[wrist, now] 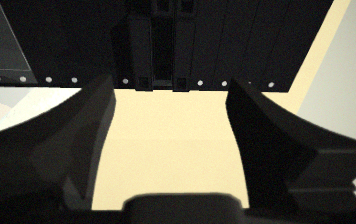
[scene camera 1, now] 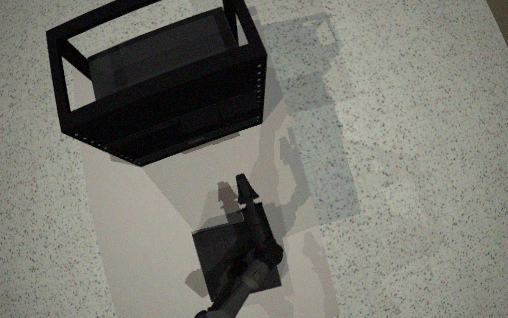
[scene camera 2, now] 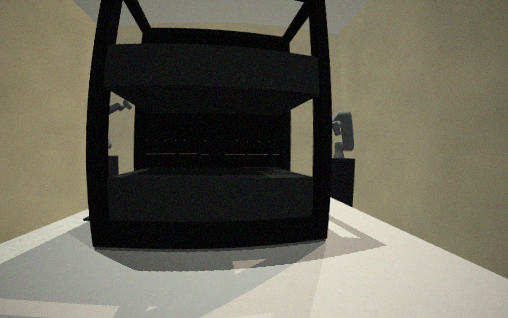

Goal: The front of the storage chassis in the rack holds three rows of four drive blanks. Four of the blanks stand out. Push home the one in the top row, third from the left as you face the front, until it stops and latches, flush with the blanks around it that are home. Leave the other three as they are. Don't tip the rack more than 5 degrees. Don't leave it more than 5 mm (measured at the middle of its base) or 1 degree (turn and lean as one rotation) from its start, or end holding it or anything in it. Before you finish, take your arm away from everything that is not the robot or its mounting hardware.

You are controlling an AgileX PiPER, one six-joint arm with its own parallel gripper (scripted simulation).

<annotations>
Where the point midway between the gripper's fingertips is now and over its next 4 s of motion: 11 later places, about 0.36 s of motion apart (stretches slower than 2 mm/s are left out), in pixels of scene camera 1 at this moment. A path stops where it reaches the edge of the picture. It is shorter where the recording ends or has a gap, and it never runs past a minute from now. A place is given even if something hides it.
The gripper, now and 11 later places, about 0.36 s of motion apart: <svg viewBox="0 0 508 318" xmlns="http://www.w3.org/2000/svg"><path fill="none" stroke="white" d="M240 176L232 170L217 160L207 151L202 148L209 146L232 138L240 135L224 145L211 153L206 137L203 130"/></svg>
</annotations>
